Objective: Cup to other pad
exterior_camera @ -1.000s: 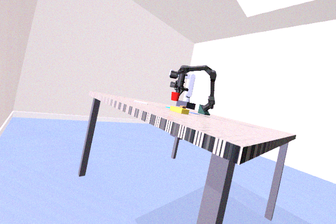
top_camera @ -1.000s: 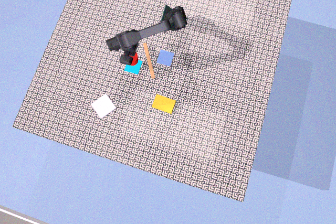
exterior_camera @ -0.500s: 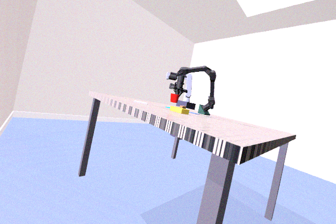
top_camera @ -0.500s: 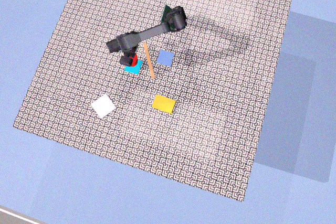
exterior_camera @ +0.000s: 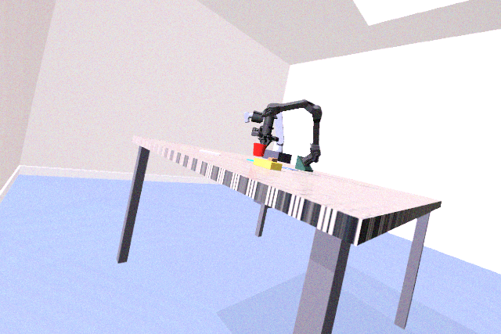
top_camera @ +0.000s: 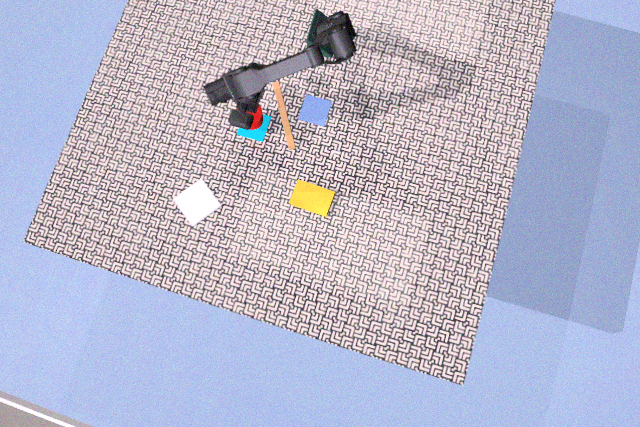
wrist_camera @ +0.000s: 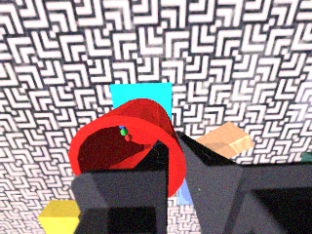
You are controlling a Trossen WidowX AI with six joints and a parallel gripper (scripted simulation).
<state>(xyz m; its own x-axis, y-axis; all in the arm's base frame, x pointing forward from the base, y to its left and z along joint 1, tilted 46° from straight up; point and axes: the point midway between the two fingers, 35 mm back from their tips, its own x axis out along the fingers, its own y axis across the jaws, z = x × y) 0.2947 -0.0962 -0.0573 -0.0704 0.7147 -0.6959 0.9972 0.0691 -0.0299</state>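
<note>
The cyan pad lies 8 cm below my gripper tip and 3 cm ahead of it. The rest, counted from my gripper tip: pale blue pad: 16 cm to the left, 8 cm below, 7 cm behind; thin wooden bar: 8 cm to the left, 6 cm below, 2 cm behind; red cup: 3 cm ahead.
</note>
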